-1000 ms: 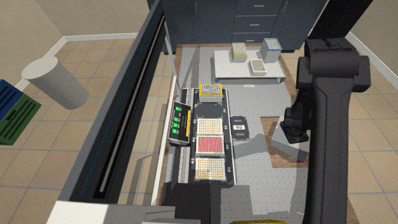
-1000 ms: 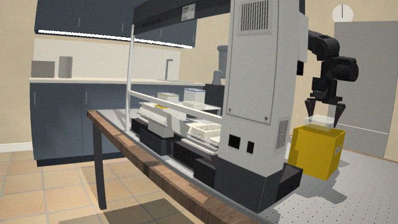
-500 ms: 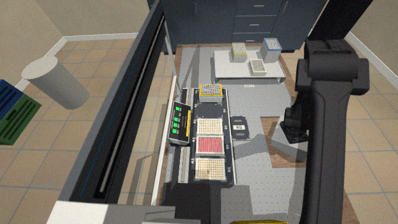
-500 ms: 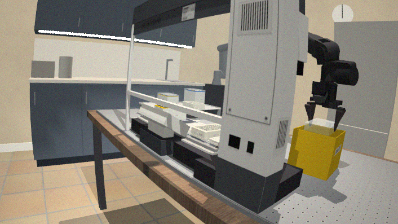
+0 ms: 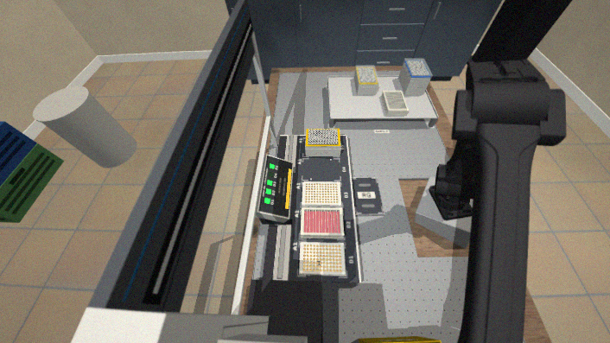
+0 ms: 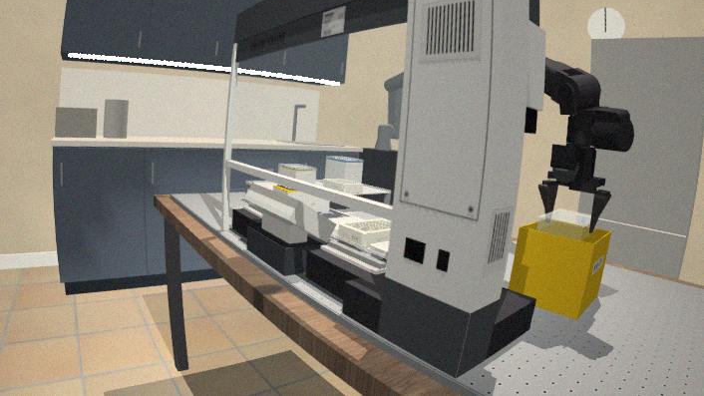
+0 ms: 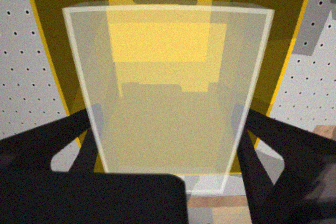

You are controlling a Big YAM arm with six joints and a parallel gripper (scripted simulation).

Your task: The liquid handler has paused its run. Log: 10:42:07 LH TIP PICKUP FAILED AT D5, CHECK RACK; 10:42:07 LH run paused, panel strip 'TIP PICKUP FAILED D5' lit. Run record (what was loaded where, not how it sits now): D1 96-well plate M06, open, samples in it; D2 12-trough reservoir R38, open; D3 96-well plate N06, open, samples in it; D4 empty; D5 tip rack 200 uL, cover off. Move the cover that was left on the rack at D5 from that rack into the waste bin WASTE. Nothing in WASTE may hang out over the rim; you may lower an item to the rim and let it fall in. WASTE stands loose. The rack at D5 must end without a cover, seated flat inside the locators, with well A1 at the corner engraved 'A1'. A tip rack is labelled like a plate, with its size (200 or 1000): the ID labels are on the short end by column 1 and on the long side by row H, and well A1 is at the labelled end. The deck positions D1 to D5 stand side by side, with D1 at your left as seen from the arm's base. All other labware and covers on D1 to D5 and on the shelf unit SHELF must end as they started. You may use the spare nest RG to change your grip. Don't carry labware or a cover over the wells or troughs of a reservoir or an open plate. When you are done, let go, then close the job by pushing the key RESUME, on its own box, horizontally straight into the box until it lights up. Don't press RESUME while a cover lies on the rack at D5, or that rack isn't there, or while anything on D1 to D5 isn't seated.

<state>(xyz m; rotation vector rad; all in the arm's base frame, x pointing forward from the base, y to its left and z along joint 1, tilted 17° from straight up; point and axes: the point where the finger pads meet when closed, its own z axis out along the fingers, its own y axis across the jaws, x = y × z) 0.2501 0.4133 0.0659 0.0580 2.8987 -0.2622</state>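
My gripper is now 1 cm below the clear cover. Round my hand: yellow waste bin: 10 cm below; liquid handler tower: 33 cm ahead, 13 cm above, 8 cm to the right; green resume key: 15 cm behind, 7 cm below, 3 cm to the right.
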